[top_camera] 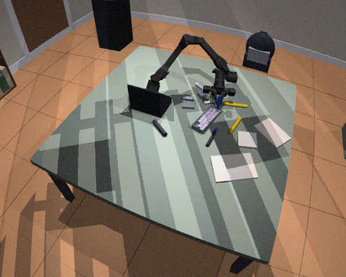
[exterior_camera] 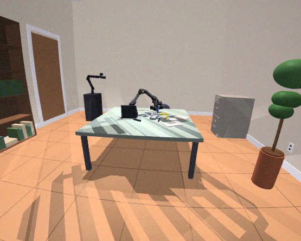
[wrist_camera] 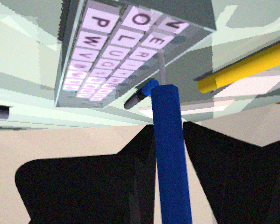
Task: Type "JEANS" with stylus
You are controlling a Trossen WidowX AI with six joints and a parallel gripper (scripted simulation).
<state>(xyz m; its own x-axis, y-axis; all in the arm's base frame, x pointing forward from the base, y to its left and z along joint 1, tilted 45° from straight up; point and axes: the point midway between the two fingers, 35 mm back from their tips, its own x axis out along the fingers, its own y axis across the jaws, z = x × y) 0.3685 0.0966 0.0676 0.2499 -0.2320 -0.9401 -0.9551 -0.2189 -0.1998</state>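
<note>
Now: gripper tip 30 mm short of the blue-capped black pen, 160 mm to the left of it and 70 mm above it. Also, from my gripper tip: blue stylus (10 mm below); then grey stylus tip (50 mm below).
</note>
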